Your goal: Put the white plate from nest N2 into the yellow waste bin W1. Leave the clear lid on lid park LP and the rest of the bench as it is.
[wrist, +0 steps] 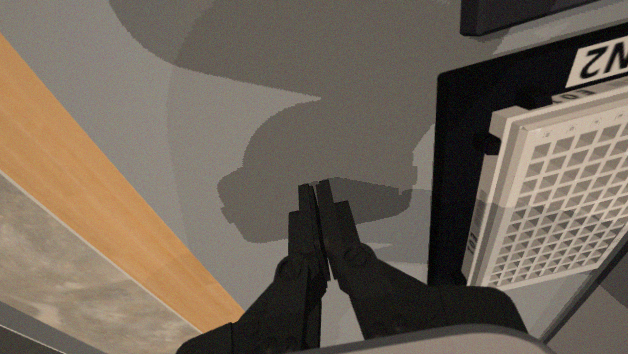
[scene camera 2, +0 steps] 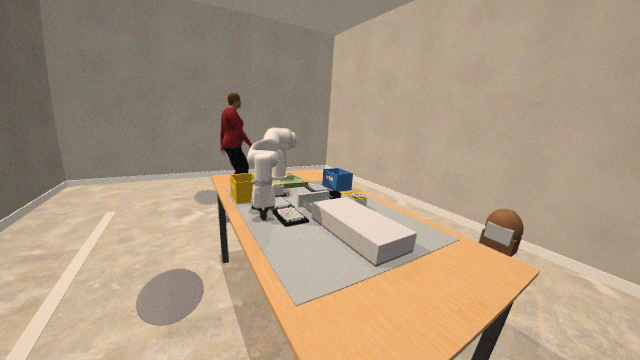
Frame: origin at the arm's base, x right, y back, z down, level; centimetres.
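Seen in the pictures: gripper, between the fingertips: (wrist: pixel 318 201) (scene camera 2: pixel 263 219); arm's base, origin of its link: (scene camera 2: pixel 279 176).
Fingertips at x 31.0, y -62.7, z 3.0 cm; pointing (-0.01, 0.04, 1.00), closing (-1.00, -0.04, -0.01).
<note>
Offsets run from my fingertips to a thing's top centre. "spot": to the spot under its first point. Level surfaces: height alone.
The white plate @[dz -2.6, dx -12.3, dy -2.9 cm] (scene camera 2: pixel 291 214) (wrist: pixel 560 200) is at the black nest N2 @[dz -2.2, dx -12.3, dy -2.9 cm] (scene camera 2: pixel 299 222) (wrist: pixel 452 150). In the wrist view it shows at the right, cut off by the frame edge, with wide black rim on its left side; I cannot tell if it sits flat. My gripper (scene camera 2: pixel 263 216) (wrist: pixel 318 201) is shut with its fingertips together and empty, above the mat beside N2, on the side of the table's long edge. The yellow waste bin W1 @[dz -12.0, dx +1.2, dy +32.8 cm] (scene camera 2: pixel 242 189) stands behind the gripper in the scene view. The clear lid on LP cannot be made out surely.
A dark holder @[spot: dz -1.2, dx -8.3, dy +6.7 cm] (wrist: pixel 520 14) lies just beyond N2. A long white box (scene camera 2: pixel 367 227) and a grey block @[spot: dz -4.7, dx -30.0, dy +7.9 cm] (scene camera 2: pixel 312 197) stand on the grey mat @[dz +0.0 cm] (scene camera 2: pixel 295 265). A blue bin @[dz -12.0, dx -63.4, dy +33.2 cm] (scene camera 2: pixel 337 180) and yellow-rimmed rack @[dz -7.7, dx -50.2, dy -2.8 cm] (scene camera 2: pixel 356 196) stand farther back. A person (scene camera 2: pixel 232 130) stands behind the table.
</note>
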